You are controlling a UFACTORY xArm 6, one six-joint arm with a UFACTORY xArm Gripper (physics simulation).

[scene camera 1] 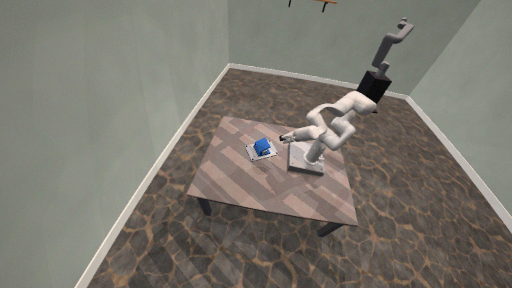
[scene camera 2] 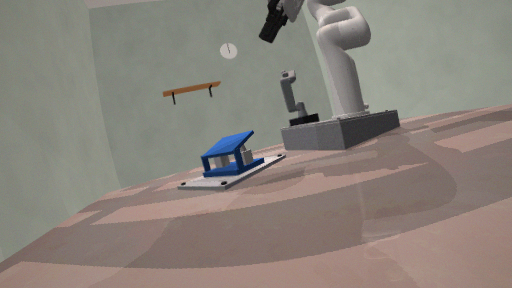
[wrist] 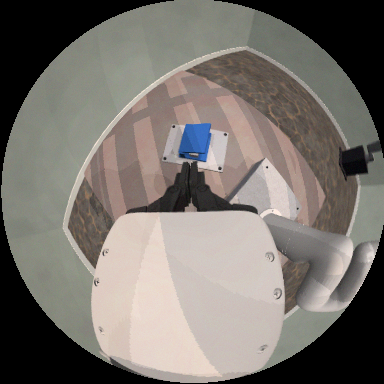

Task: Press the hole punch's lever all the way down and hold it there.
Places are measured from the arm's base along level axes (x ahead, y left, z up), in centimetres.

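Pixels of known places: gripper, fingertip midpoint: (scene camera 1: 280, 138) (scene camera 2: 265, 40) (wrist: 190, 171); arm's base at its link origin: (scene camera 1: 310, 158) (scene camera 2: 350, 116) (wrist: 267, 224).
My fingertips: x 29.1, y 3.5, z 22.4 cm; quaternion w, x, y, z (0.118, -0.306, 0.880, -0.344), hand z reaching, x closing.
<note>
Ahead of a thing's pixels: the offset from my fingertips to its top centre. "spot": to the spot under its first point. Level surfaces: height alone.
The blue hole punch @(spot: dx +10.0, dy -10.3, dz -21.2 cm) (scene camera 1: 262, 146) (scene camera 2: 234, 167) (wrist: 195, 142) sits on a pale mounting plate @(dx +9.9, dy -12.3, dz -27.5 cm) (scene camera 1: 253, 155) (scene camera 2: 200, 185) (wrist: 220, 145) with dark corner screws. Its lever @(dx +9.9, dy -12.3, dz -19.4 cm) (scene camera 2: 227, 144) is a blue slanted flap, raised at one end, with a gap below it. My gripper (scene camera 1: 281, 138) (scene camera 2: 267, 39) (wrist: 190, 171) is shut and empty. It hangs well above the table and apart from the lever, on the robot-base side of the hole punch in the first scene view. In the wrist view the fingertips appear just below the hole punch's near edge.
The arm's grey base block (scene camera 1: 303, 159) (scene camera 2: 312, 137) (wrist: 267, 187) stands on the table @(dz -28.7 cm) (scene camera 1: 225, 187) (scene camera 2: 310, 215) beside the hole punch. A black pedestal (scene camera 1: 373, 86) (wrist: 353, 161) with a grey arm stands beyond the table. An orange shelf (scene camera 2: 192, 89) hangs on the wall.
</note>
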